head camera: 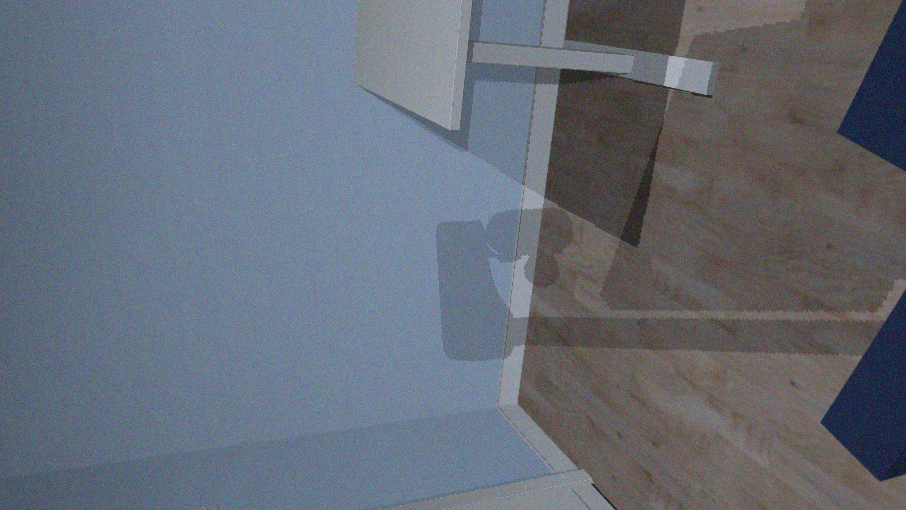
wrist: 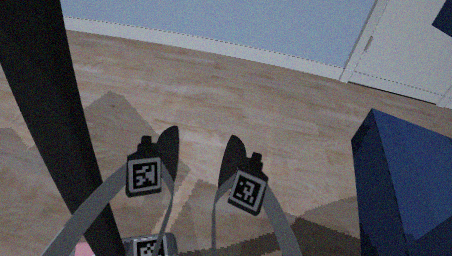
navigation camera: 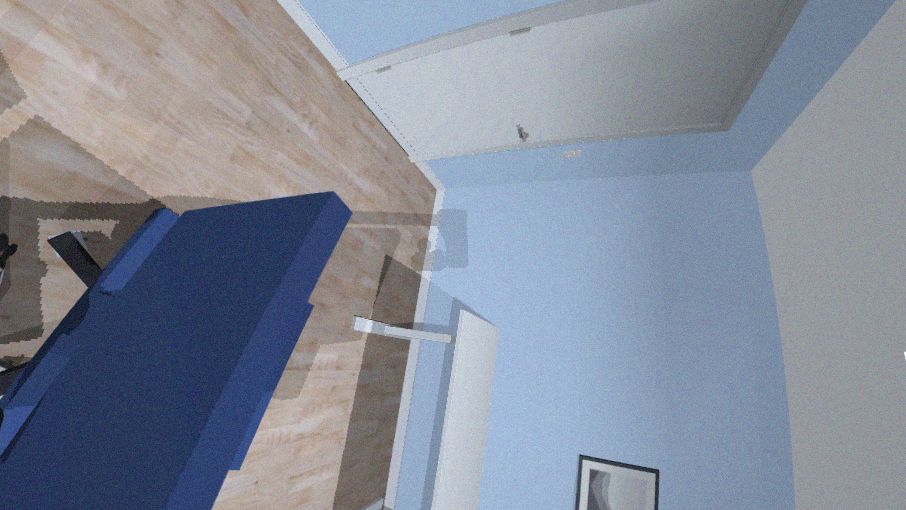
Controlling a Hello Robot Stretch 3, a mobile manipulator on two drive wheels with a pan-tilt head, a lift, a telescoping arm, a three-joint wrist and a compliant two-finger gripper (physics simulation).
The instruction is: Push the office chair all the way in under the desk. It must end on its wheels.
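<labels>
A dark blue chair seat (wrist: pixel 395 161) is 290 mm from the lens. My own gripper (wrist: pixel 202 149) is there too, and I find it 190 mm from the lens.
</labels>
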